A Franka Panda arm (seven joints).
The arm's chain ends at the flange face. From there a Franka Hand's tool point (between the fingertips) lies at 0.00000 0.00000 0.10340 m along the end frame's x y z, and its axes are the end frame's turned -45 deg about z.
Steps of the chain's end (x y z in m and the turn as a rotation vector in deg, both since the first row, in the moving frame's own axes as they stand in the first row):
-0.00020 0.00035 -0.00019 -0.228 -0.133 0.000
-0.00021 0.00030 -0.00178 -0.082 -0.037 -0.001
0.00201 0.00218 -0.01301 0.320 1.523 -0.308
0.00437 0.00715 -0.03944 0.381 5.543 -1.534
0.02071 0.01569 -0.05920 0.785 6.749 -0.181
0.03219 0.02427 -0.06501 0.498 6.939 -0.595
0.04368 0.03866 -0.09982 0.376 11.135 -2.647
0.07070 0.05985 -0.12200 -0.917 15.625 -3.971
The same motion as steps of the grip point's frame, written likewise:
-0.00085 0.00023 -0.00019 -0.067 -0.255 0.000
-0.00051 0.00012 -0.00178 -0.032 -0.084 -0.001
0.00224 0.00449 -0.01305 -0.851 1.303 -0.308
0.00567 0.01462 -0.03993 -3.650 4.189 -1.534
0.01315 0.03332 -0.05993 -4.217 5.327 -0.181
0.01511 0.04807 -0.06577 -4.554 5.259 -0.595
0.01846 0.07152 -0.10177 -7.608 8.140 -2.647
0.02692 0.11250 -0.12583 -11.697 10.400 -3.971

